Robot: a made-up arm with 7 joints. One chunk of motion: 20 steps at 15 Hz.
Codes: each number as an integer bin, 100 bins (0 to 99) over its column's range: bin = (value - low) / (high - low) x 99, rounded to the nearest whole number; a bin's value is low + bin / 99 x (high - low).
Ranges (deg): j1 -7..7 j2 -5..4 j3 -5..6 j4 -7..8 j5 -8..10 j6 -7..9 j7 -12..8
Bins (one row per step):
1: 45 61 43 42 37 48 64
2: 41 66 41 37 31 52 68
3: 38 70 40 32 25 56 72
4: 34 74 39 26 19 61 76
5: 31 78 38 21 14 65 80
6: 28 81 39 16 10 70 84
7: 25 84 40 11 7 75 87
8: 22 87 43 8 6 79 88
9: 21 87 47 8 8 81 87
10: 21 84 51 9 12 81 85
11: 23 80 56 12 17 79 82
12: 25 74 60 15 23 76 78
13: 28 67 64 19 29 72 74
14: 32 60 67 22 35 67 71
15: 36 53 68 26 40 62 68
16: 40 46 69 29 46 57 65
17: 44 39 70 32 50 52 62
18: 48 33 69 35 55 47 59
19: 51 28 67 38 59 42 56
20: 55 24 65 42 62 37 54
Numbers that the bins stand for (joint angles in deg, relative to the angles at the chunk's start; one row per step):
1: -0.64 0.55 -0.22 -0.64 -1.27 0.76 0.93
2: -1.20 1.00 -0.44 -1.39 -2.36 1.40 1.74
3: -1.63 1.36 -0.56 -2.15 -3.45 2.05 2.55
4: -2.19 1.73 -0.67 -3.06 -4.55 2.86 3.35
5: -2.62 2.09 -0.78 -3.82 -5.45 3.51 4.16
6: -3.04 2.36 -0.67 -4.58 -6.18 4.31 4.97
7: -3.46 2.64 -0.56 -5.33 -6.73 5.12 5.58
8: -3.89 2.91 -0.22 -5.79 -6.91 5.77 5.78
9: -4.03 2.91 0.22 -5.79 -6.55 6.09 5.58
10: -4.03 2.64 0.67 -5.64 -5.82 6.09 5.17
11: -3.75 2.27 1.22 -5.18 -4.91 5.77 4.57
12: -3.46 1.73 1.67 -4.73 -3.82 5.28 3.76
13: -3.04 1.09 2.11 -4.12 -2.73 4.64 2.95
14: -2.47 0.45 2.44 -3.67 -1.64 3.83 2.34
15: -1.91 -0.18 2.56 -3.06 -0.73 3.02 1.74
16: -1.34 -0.82 2.67 -2.61 0.36 2.21 1.13
17: -0.78 -1.45 2.78 -2.15 1.09 1.40 0.53
18: -0.21 -2.00 2.67 -1.70 2.00 0.60 -0.08
19: 0.21 -2.45 2.44 -1.24 2.73 -0.21 -0.69
20: 0.78 -2.82 2.22 -0.64 3.27 -1.02 -1.09

